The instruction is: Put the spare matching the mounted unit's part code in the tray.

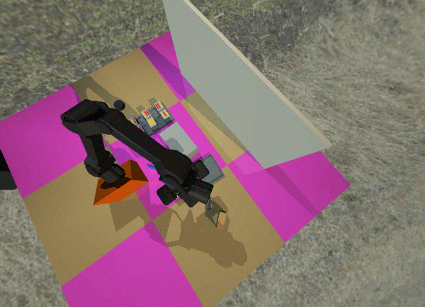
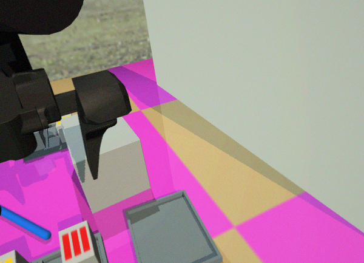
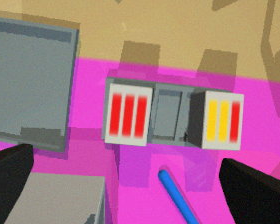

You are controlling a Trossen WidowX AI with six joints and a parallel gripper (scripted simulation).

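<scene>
Right now the spare is 90 mm below my gripper tip and 10 mm to the left of it. Round my gripper tip: blue rod (140 mm to the left, 130 mm below, 80 mm behind); then grey shallow tray (130 mm below, 110 mm ahead); then rack (130 mm below, 40 mm behind, 20 mm to the left).
</scene>
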